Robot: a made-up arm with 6 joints.
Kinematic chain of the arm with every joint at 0, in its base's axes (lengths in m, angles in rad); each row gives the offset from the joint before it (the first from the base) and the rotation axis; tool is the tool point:
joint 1: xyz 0 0 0.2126 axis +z
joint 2: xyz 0 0.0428 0 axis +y
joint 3: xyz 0 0 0.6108 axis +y
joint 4: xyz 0 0 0.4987 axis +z
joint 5: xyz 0 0 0 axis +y
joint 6: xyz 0 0 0.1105 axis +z
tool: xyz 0 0 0
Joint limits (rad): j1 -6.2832..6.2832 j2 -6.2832..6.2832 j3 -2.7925..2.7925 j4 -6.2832..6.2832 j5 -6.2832..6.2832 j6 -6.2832..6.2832
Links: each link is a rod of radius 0.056 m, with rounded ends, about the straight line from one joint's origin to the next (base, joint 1, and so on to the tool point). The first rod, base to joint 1, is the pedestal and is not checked.
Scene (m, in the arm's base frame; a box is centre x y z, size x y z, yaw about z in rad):
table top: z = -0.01
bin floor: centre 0.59 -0.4 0 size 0.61 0.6 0.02 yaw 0.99
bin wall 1: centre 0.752 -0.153 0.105 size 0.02 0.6 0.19 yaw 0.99
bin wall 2: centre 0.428 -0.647 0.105 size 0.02 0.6 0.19 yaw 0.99
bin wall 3: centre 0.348 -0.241 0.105 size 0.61 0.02 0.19 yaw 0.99
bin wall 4: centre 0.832 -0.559 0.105 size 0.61 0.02 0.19 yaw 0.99
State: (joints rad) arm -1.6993 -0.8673 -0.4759 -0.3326 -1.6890 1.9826
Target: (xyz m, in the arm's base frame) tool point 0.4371 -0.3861 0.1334
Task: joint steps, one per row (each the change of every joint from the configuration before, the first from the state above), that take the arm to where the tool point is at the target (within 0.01 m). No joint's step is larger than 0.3 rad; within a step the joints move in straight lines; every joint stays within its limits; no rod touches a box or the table.
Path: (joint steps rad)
1: -0.2865 0.0530 -0.1905 -0.0231 -0.0230 0.0000
2: -0.2865 0.0529 -0.1904 -0.0231 -0.0230 0.0000
3: -0.2864 0.0530 -0.1905 -0.0231 -0.0230 0.0000
4: -0.2865 0.0529 -0.1904 -0.0231 -0.0230 0.0000
5: -0.2865 0.0530 -0.1905 -0.0231 -0.0231 0.0000
6: -0.2865 0.0529 -0.1904 -0.0231 -0.0230 0.0000
7: -0.2864 0.0530 -0.1905 -0.0231 -0.0230 0.0000
8: 0.0003 -0.1868 -0.0192 0.0028 0.0357 0.0000
9: 0.0003 -0.1867 -0.0192 0.0028 0.0358 0.0000

